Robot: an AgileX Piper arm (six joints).
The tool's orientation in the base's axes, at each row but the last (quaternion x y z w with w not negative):
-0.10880, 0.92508, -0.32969, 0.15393
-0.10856, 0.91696, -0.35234, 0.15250
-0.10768, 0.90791, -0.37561, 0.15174
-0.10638, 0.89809, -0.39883, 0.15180
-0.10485, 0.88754, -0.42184, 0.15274
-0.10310, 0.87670, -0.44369, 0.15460
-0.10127, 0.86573, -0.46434, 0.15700
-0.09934, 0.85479, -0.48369, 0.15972
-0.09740, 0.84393, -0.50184, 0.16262
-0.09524, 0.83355, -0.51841, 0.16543
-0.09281, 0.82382, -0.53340, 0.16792
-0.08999, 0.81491, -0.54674, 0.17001
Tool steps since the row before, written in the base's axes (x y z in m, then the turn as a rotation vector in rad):
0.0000, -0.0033, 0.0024, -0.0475, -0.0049, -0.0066
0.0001, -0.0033, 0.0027, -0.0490, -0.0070, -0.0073
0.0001, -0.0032, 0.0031, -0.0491, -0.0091, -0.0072
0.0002, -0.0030, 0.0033, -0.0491, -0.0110, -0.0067
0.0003, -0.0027, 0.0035, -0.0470, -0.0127, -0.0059
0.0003, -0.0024, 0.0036, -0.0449, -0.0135, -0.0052
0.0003, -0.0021, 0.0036, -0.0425, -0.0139, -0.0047
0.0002, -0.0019, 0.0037, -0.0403, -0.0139, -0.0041
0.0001, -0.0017, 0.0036, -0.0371, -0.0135, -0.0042
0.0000, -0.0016, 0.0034, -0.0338, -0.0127, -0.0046
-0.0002, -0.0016, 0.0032, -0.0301, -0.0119, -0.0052
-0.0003, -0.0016, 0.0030, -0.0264, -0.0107, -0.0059
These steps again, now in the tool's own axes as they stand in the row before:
0.0005, -0.0040, 0.0001, 0.0470, 0.0053, -0.0093
0.0004, -0.0042, 0.0002, 0.0492, 0.0044, -0.0080
0.0003, -0.0044, 0.0000, 0.0499, 0.0028, -0.0068
0.0001, -0.0045, 0.0000, 0.0504, 0.0012, -0.0058
-0.0001, -0.0044, 0.0000, 0.0489, -0.0006, -0.0043
-0.0002, -0.0043, -0.0001, 0.0470, -0.0017, -0.0033
-0.0002, -0.0042, -0.0001, 0.0448, -0.0024, -0.0024
-0.0002, -0.0042, -0.0002, 0.0427, -0.0030, -0.0019
-0.0002, -0.0040, -0.0002, 0.0396, -0.0027, -0.0009
-0.0001, -0.0038, -0.0001, 0.0363, -0.0020, -0.0002
0.0001, -0.0036, 0.0001, 0.0328, -0.0010, 0.0007
0.0003, -0.0034, 0.0002, 0.0291, 0.0003, 0.0013

